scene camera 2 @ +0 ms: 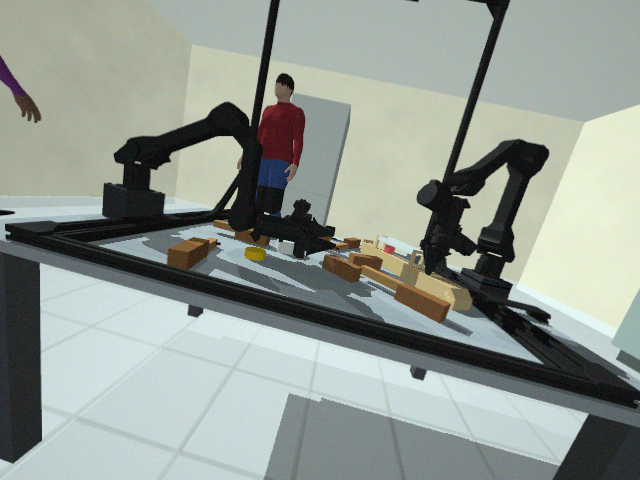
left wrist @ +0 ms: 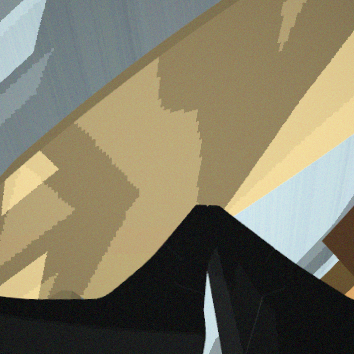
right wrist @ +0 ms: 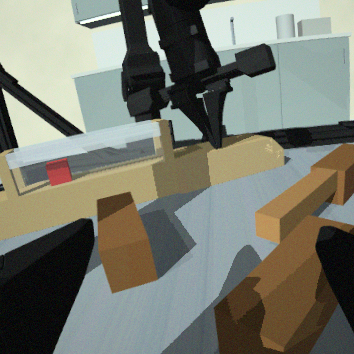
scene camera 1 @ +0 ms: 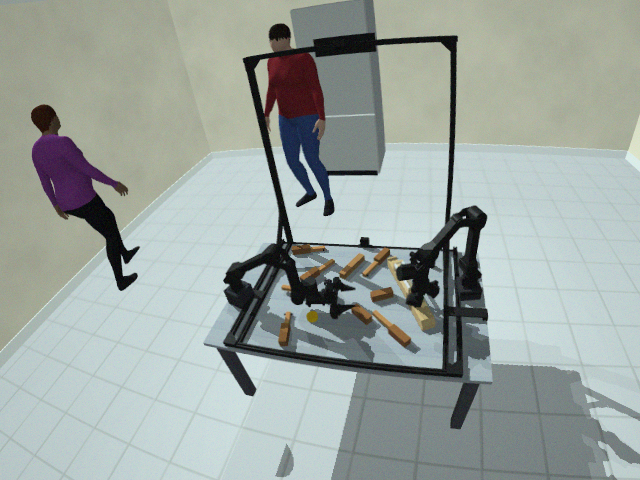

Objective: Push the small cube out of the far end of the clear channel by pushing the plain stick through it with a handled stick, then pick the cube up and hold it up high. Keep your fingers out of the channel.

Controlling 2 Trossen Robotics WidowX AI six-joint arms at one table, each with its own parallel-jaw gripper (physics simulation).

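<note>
The small red cube (scene camera 2: 389, 249) (right wrist: 59, 171) sits inside the clear channel (right wrist: 90, 145), near its end at the left of the right wrist view. The channel is set on a long wooden base (scene camera 1: 425, 319) (scene camera 2: 444, 290) (left wrist: 250, 100) (right wrist: 240, 160). My left gripper (scene camera 1: 413, 301) (scene camera 2: 428, 271) (left wrist: 205, 216) (right wrist: 217, 147) is shut and empty, tips down at the base's open stretch outside the channel; contact cannot be told. My right gripper (scene camera 2: 334, 238) (right wrist: 207, 234) is open and empty, low over the table. A handled stick (scene camera 1: 398, 333) (scene camera 2: 421, 302) (right wrist: 300, 200) lies beside the base. I cannot make out the plain stick.
Orange-brown blocks (scene camera 1: 381, 294) (scene camera 1: 361, 313) (right wrist: 127, 245) lie between my right gripper and the base. More handled sticks (scene camera 1: 284, 333) (scene camera 1: 379, 258) lie around the table. A yellow disc (scene camera 1: 312, 316) (scene camera 2: 255, 253) lies near my right gripper. A black frame (scene camera 1: 452, 155) surrounds the table.
</note>
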